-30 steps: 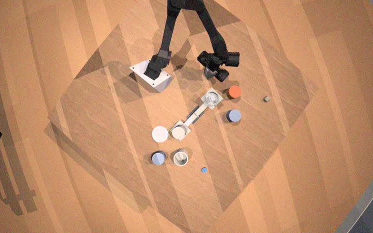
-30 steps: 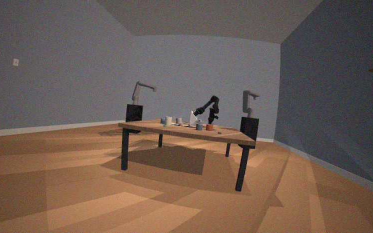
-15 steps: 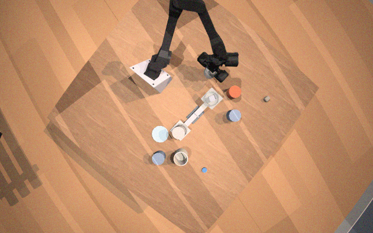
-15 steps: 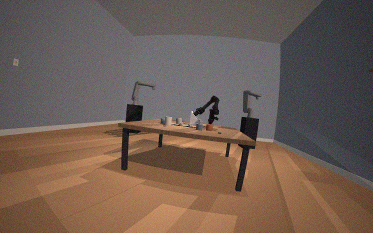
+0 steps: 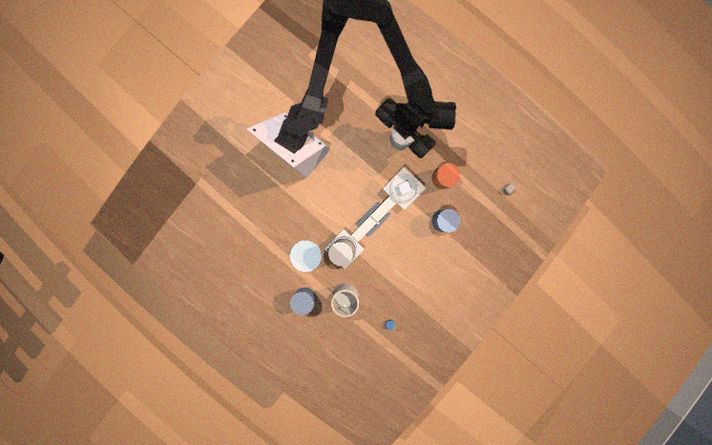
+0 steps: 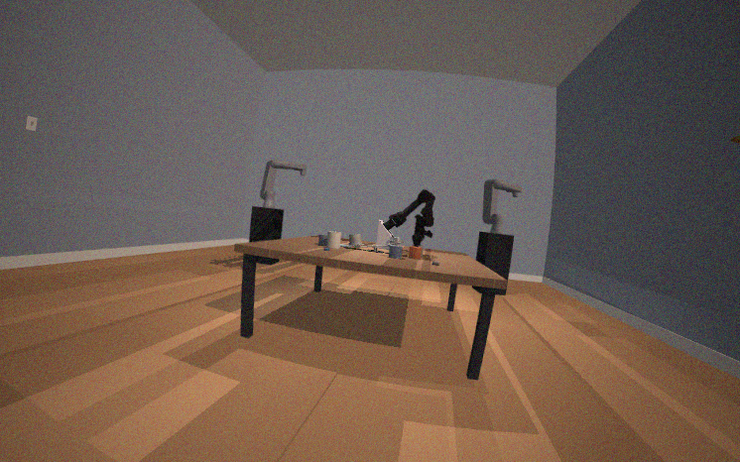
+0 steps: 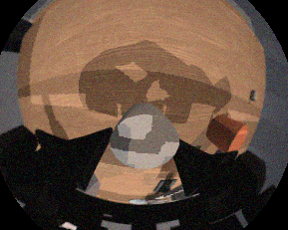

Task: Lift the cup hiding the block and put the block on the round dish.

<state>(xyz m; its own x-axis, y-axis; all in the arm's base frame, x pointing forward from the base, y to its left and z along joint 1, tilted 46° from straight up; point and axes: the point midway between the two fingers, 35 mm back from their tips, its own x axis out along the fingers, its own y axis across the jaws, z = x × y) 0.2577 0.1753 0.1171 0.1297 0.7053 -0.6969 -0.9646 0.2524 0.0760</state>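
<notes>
The small pale block lies 9 cm ahead of my gripper tip, 14 cm to the right of it and 5 cm above it. The rest, counted from my gripper tip: round dish 6 cm behind, 47 cm to the right, 3 cm below; then orange cylinder 17 cm ahead, 4 cm to the right; then beige cup 11 cm ahead, 52 cm to the right, 1 cm above.
</notes>
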